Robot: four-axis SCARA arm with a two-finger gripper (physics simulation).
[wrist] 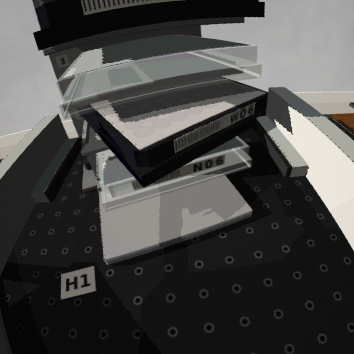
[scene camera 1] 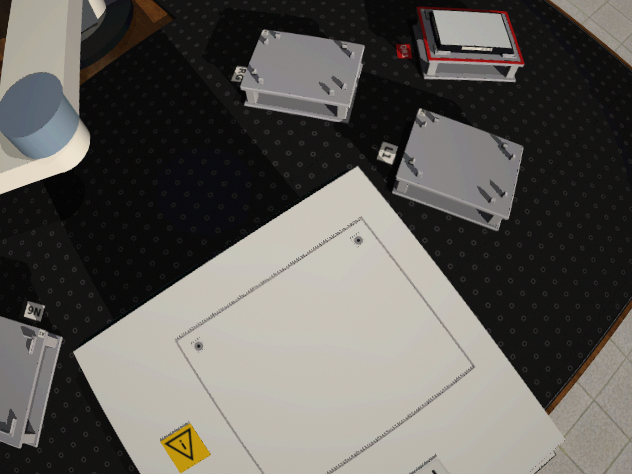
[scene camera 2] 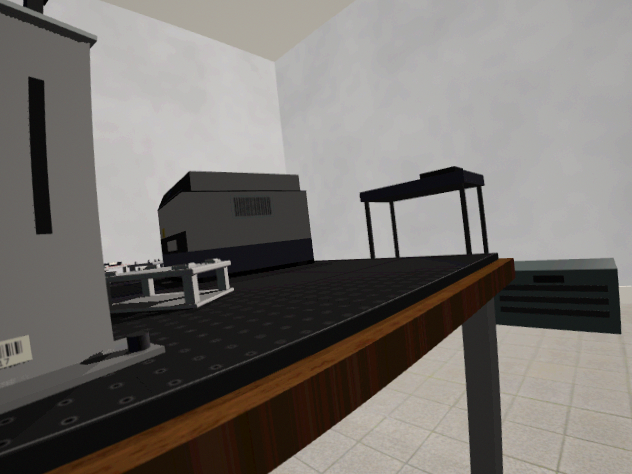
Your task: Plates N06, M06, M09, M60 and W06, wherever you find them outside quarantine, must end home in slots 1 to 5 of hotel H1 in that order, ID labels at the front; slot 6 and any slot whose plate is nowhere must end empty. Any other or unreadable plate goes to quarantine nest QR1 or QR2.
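Note:
In the wrist view, black plate W06 sits skewed and tilted in hotel H1, its label facing the camera. My gripper is at W06, with one finger at each side near its far left and right corners; it looks shut on W06, though the contact is partly hidden. Clear plate N06 lies below, over a light base plate. Clear lid-like pieces are stacked askew above W06; no ID is readable on them. A white-topped plate rests on red-rimmed nest QR1.
Nests RG and L1 have bare tops. A large white housing stands near them, with another nest at left. The arm is at upper left. A grey tower and a dark instrument stand on the table.

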